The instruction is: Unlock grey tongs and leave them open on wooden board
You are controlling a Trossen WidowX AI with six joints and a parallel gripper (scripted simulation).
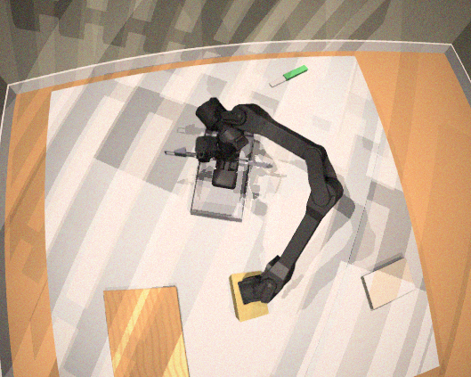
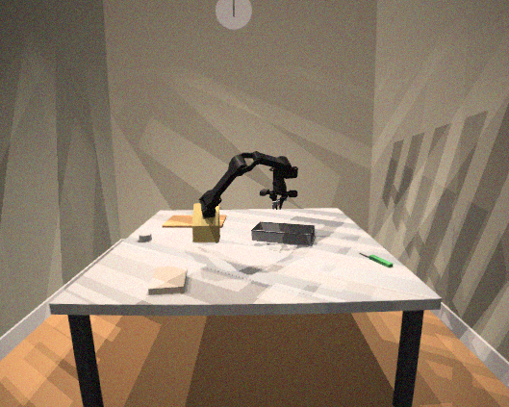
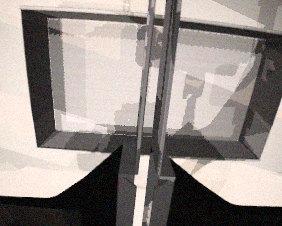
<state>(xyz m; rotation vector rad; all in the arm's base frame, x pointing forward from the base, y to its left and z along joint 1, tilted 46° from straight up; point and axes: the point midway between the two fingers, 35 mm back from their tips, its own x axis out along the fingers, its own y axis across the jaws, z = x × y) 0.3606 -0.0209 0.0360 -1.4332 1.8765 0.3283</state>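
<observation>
Right now the wooden board is 460 mm behind my gripper tip, 380 mm to the left of it and 150 mm below it. From my gripper tip the other things lie so: green-handled tool 360 mm ahead, 330 mm to the right, 150 mm below; then dark lock piece 80 mm to the left, 40 mm above, 30 mm ahead; then roasting tin 130 mm below, 30 mm ahead.
</observation>
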